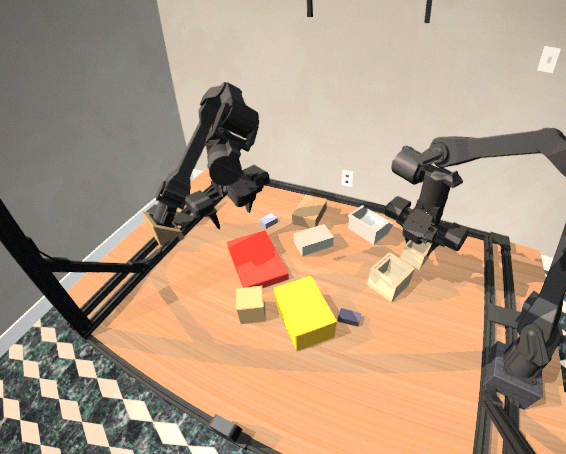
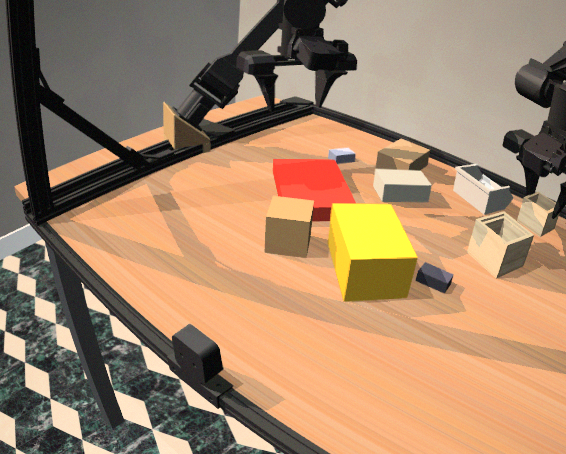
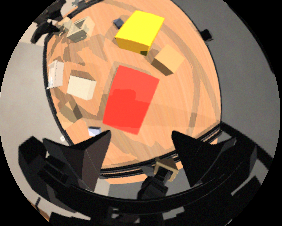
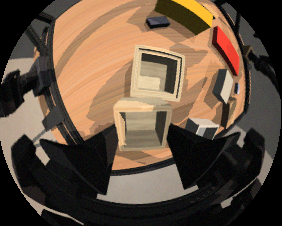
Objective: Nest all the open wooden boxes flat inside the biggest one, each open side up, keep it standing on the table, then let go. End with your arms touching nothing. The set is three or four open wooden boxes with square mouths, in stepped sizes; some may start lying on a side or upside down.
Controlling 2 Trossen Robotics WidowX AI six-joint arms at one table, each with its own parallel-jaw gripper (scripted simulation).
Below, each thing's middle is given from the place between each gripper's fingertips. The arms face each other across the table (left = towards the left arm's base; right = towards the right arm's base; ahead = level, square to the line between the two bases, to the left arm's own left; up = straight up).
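Labels:
The yellow block (image 2: pixel 373 258) is 220 mm to the right of my left hand, 150 mm below it and 70 mm behind it. I see the tan cube (image 2: pixel 287 233) as well, 160 mm below my left hand, 110 mm behind it and 110 mm to the right of it. As for the red block (image 2: pixel 320 180), it is 20 mm ahead of my left hand, 30 mm to the right of it and 170 mm below it. The pale block (image 2: pixel 391 185) is 150 mm ahead of my left hand, 130 mm to the right of it and 170 mm below it.
From my right hand, the smallest wooden box (image 4: pixel 142 123) is 5 cm below. The white tray (image 2: pixel 476 191) is 12 cm ahead of my right hand, 15 cm to the left of it and 10 cm below it, whereas the biggest wooden box (image 2: pixel 498 257) is 6 cm behind that hand, 4 cm to the left of it and 11 cm below it. And I see the middle-sized wooden box (image 4: pixel 159 72), 4 cm to the left of my right hand, 5 cm behind it and 11 cm below it.

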